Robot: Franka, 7 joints.
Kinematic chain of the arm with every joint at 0, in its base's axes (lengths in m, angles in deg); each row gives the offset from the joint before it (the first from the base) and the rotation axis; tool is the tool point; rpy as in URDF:
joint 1: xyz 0 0 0.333 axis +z
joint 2: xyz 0 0 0 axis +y
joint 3: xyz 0 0 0.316 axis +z
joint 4: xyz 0.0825 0 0 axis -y
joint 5: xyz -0.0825 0 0.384 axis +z
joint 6: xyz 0 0 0 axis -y
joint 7: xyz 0.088 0 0 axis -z
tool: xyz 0 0 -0.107 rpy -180 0 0
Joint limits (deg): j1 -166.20..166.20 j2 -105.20..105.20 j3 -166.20..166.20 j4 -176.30..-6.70 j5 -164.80..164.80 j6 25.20..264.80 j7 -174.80..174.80
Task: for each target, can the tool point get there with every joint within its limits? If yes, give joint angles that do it. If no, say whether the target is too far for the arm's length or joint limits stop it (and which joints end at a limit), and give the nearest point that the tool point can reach.
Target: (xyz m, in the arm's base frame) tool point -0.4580 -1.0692 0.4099
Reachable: no: too far | nearest point -0.3371 -0.7869 0.3896 | short by 0.308 m
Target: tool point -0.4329 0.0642 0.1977
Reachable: yes | joints 76.34 85.05 68.08 -143.24 -97.31 157.87 -146.02
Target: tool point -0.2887 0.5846 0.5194
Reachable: yes | joints -29.39 -88.64 45.45 -60.63 76.29 46.31 -95.07
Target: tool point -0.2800 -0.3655 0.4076
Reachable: yes | joints -49.49 -9.66 -63.05 -128.39 117.68 202.79 31.99
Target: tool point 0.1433 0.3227 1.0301
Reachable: yes | joints 72.83 -1.18 -8.53 -34.09 6.78 88.42 51.26
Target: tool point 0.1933 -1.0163 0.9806
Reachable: no: too far | nearest point 0.1359 -0.7144 0.7882 | short by 0.363 m
